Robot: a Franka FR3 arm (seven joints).
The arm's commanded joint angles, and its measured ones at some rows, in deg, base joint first. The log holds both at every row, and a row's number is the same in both.
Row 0, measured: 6.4 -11.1 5.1 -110.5 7.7 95.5 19.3
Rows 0 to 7, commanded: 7.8 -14.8 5.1 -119.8 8.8 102.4 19.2; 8.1 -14.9 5.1 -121.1 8.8 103.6 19.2; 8.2 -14.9 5.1 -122.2 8.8 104.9 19.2; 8.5 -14.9 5.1 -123.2 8.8 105.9 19.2; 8.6 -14.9 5.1 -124.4 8.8 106.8 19.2; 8.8 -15.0 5.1 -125.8 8.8 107.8 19.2; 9.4 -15.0 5.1 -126.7 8.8 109.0 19.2; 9.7 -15.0 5.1 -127.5 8.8 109.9 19.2
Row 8, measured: 8.3 -12.8 5.4 -122.7 7.8 105.8 19.3
